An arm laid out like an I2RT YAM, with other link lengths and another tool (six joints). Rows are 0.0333 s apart.
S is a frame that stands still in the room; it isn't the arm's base.
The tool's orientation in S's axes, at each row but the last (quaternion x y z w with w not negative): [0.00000 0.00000 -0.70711 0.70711]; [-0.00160 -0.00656 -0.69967 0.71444]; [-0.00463 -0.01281 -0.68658 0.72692]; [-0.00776 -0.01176 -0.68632 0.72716]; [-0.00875 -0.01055 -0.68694 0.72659]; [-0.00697 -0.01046 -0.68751 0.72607]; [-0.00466 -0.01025 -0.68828 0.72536]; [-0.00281 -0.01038 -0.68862 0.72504]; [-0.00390 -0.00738 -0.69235 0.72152]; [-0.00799 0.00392 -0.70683 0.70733]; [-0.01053 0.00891 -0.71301 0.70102]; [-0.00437 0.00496 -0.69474 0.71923]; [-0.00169 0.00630 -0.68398 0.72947]
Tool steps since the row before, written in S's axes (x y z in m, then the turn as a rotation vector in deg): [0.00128 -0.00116 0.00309 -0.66 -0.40 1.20]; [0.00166 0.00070 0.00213 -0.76 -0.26 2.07]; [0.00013 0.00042 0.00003 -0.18 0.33 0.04]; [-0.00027 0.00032 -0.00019 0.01 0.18 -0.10]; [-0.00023 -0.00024 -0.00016 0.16 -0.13 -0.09]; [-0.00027 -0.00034 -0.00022 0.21 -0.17 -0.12]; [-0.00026 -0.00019 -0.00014 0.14 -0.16 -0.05]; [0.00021 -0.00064 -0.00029 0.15 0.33 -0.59]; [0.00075 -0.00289 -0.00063 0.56 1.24 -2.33]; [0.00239 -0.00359 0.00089 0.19 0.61 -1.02]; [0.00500 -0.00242 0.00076 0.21 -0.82 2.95]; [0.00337 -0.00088 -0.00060 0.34 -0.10 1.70]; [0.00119 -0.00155 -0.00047 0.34 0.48 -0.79]
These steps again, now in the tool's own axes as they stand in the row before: [0.00116 0.00128 0.00309 0.40 -0.66 1.20]; [-0.00064 0.00169 0.00213 0.27 -0.75 2.07]; [-0.00041 0.00015 0.00004 -0.34 -0.16 0.05]; [-0.00034 -0.00025 -0.00018 -0.18 0.02 -0.10]; [0.00022 -0.00024 -0.00017 0.14 0.15 -0.09]; [0.00032 -0.00029 -0.00023 0.18 0.20 -0.13]; [0.00017 -0.00027 -0.00014 0.17 0.13 -0.05]; [0.00064 0.00017 -0.00030 -0.33 0.16 -0.59]; [0.00291 0.00063 -0.00068 -1.25 0.60 -2.31]; [0.00360 0.00237 0.00091 -0.62 0.21 -1.01]; [0.00234 0.00502 0.00089 0.82 0.14 2.95]; [0.00100 0.00335 -0.00055 0.11 0.31 1.70]; [0.00163 0.00109 -0.00045 -0.45 0.38 -0.79]
